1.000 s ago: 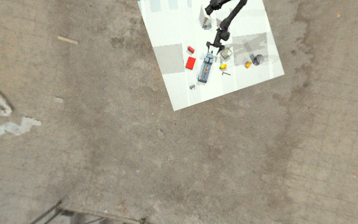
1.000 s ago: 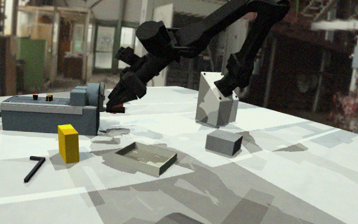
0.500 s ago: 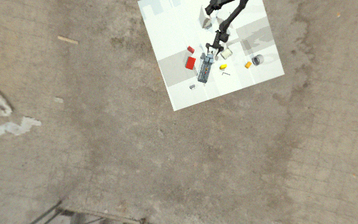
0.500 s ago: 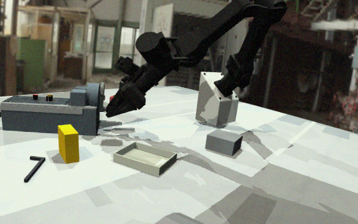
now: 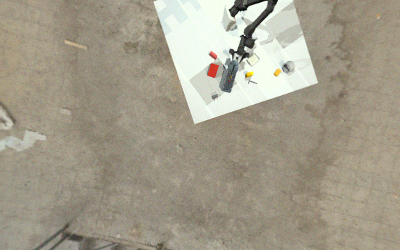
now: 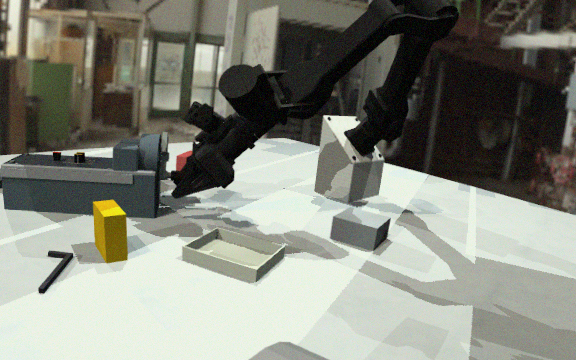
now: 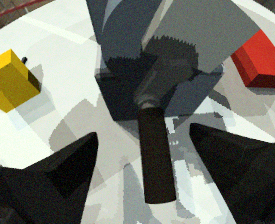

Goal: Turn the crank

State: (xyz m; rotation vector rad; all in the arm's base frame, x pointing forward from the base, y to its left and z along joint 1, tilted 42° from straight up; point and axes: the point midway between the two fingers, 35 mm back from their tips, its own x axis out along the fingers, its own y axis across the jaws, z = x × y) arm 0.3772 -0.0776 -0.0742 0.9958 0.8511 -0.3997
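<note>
Now: the dark crank handle 2 cm behind my gripper tip, 2 cm above it and 1 cm to the left of it. Also, from my gripper tip: red pointer 15 cm to the right, 14 cm ahead, 4 cm above; shallow grey tray 18 cm to the left, 4 cm ahead, 3 cm below; yellow block 16 cm ahead, 7 cm to the left, 1 cm below.
</note>
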